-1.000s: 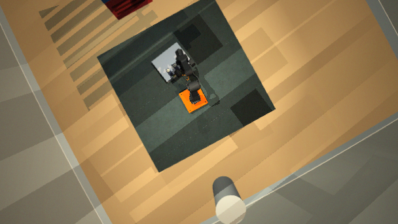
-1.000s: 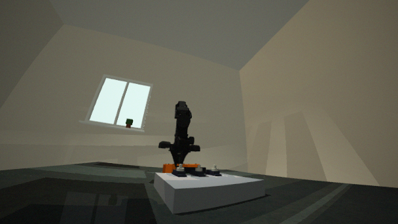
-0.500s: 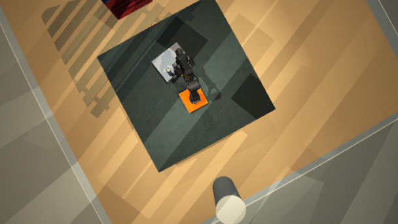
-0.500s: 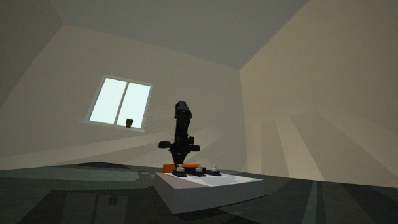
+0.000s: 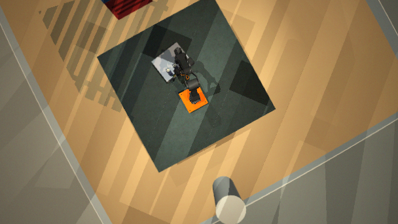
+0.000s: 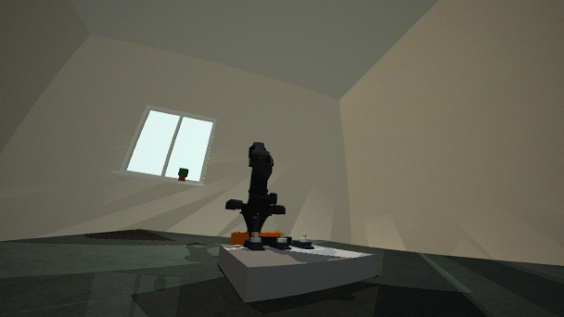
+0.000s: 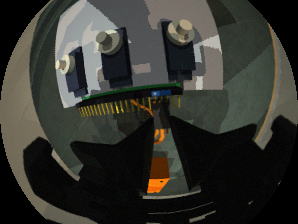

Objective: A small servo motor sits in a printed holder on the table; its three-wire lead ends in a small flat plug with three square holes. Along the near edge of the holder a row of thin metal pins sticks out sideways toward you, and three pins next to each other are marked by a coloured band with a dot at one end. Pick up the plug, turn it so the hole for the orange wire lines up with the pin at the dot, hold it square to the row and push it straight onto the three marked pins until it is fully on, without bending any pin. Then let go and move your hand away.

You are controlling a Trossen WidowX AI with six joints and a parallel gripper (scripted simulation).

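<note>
Right now my gripper tip is 3 cm short of the blue band. The rest, counted from my gripper tip: grey printed holder (19 cm ahead, 5 cm to the left, 5 cm below).
</note>
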